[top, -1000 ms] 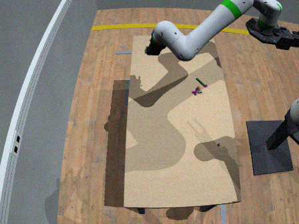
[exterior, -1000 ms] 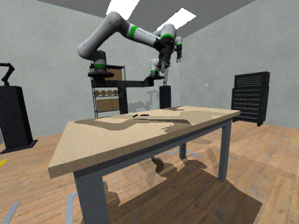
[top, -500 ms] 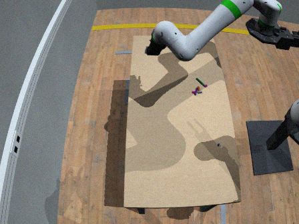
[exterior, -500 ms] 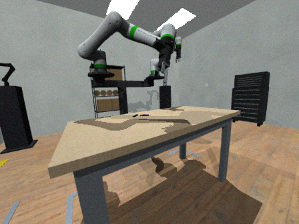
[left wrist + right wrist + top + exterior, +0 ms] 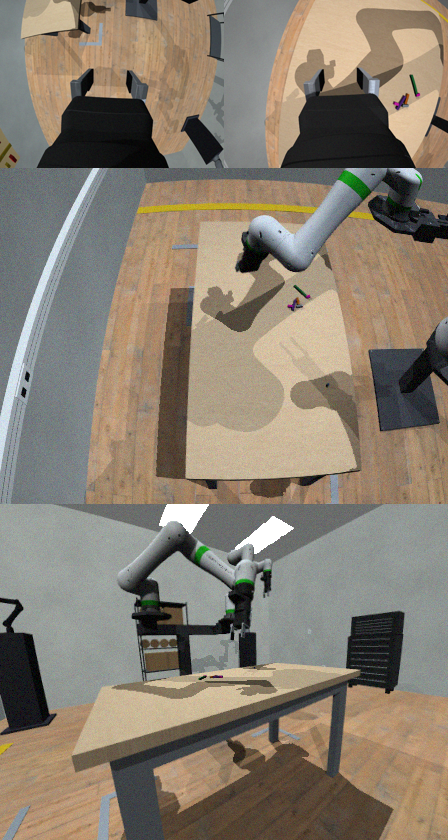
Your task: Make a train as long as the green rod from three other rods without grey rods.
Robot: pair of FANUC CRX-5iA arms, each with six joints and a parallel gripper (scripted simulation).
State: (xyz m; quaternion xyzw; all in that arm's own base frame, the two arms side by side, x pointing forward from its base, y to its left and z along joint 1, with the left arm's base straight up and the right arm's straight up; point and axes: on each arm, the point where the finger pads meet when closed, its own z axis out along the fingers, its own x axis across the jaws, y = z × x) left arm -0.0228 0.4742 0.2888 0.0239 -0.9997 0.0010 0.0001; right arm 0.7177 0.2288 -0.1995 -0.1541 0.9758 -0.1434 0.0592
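Now: right hand 260 mm past the grey rod, 40 mm to the right of it and 230 mm above it. The rest, counted from my right hand: orange rod: 260 mm behind, 20 mm to the left, 230 mm below; purple rod: 230 mm behind, 40 mm to the left, 230 mm below; green rod: 280 mm behind, 50 mm to the right, 230 mm below.
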